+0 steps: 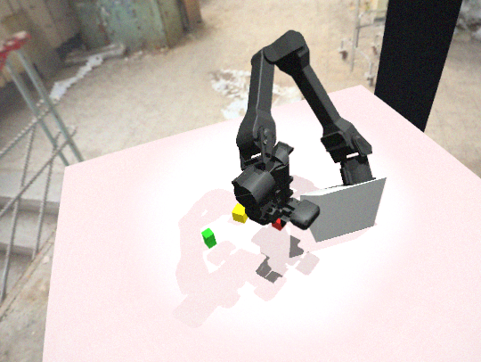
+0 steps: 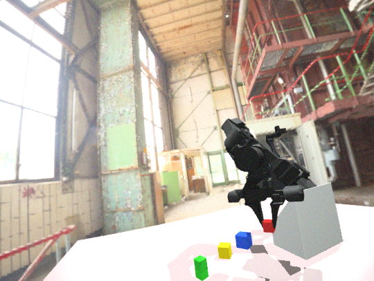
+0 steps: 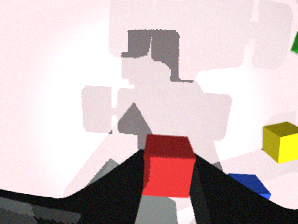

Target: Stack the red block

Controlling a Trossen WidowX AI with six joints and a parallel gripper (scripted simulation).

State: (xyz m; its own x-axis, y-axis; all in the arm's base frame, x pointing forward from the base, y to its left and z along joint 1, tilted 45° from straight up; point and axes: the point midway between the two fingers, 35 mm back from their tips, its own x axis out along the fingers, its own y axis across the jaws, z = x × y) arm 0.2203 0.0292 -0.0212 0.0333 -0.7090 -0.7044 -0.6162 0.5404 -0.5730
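The yellow block lies 8 cm ahead of my gripper tip, 14 cm to the right of it and 10 cm below it. Also, from my gripper tip: blue block 1 cm behind, 17 cm to the right, 9 cm below; small purple block 51 cm ahead, 45 cm to the left, 10 cm below; red block right at my gripper tip.
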